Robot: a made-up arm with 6 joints.
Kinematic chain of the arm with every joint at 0, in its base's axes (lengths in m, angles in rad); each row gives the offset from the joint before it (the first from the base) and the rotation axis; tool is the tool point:
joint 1: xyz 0 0 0.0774 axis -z
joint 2: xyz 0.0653 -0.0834 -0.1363 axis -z
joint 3: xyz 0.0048 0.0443 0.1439 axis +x
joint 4: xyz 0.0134 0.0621 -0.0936 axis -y
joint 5: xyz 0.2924 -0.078 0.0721 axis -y
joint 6: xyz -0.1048 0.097 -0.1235 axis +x
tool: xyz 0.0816 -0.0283 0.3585
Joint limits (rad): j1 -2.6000..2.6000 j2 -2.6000..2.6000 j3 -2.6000..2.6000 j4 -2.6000..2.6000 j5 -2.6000..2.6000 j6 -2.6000..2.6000
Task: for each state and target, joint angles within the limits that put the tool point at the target. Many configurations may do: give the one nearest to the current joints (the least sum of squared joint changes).
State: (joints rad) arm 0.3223 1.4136 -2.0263 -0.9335 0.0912 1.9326
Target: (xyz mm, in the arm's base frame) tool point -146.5 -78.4 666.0
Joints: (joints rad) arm 0.3756 1.4548 -2.4462 -1.0424 0.4742 2.1538
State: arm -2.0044 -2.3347 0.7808 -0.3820 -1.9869 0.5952
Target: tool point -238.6 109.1 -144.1
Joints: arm -1.5154 -1.8347 0.6633 -0.3299 -1.9167 1.2323
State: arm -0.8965 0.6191 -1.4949 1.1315 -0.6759 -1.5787
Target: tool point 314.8 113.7 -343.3
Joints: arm -0.7916 0.7761 -1.4357 0.9667 -0.3683 -1.8290
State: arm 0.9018 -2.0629 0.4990 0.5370 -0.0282 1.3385
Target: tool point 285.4 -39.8 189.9
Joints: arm 0.7905 -1.8513 0.0220 0.7619 0.1091 1.2843
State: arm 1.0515 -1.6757 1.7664 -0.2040 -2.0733 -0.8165
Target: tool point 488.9 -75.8 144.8
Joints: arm 0.9558 -1.3114 2.2705 0.2856 -1.7017 -0.3436
